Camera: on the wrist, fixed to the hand. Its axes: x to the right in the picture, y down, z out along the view.
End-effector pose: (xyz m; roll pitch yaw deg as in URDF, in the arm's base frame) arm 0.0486 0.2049 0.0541 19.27 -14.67 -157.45
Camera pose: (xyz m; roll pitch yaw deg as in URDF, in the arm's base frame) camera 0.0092 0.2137 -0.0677 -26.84 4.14 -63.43
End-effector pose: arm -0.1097 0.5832 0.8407 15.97 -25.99 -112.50
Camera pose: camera -0.1591 0.5435 0.7292 -38.05 7.81 -20.81
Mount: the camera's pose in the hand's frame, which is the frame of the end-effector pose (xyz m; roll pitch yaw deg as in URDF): 0.0011 -0.0636 -0.1114 -10.43 22.18 95.32
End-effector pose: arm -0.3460 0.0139 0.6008 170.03 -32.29 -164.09
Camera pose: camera -0.2737 -0.0507 0.6848 -153.84 -23.79 82.98
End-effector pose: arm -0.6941 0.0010 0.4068 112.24 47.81 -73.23
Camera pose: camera -0.5757 0.0488 0.3948 77.53 -47.12 -73.19
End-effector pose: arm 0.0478 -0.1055 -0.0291 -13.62 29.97 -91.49
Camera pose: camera -0.0390 -0.0576 -0.1105 25.20 27.58 22.91
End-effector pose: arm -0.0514 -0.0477 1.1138 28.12 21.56 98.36
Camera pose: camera -0.0411 -0.0928 0.9941 8.71 -7.24 -169.18
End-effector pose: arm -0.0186 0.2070 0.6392 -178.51 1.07 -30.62
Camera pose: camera 0.0151 0.2576 0.7522 168.28 -20.79 -125.48
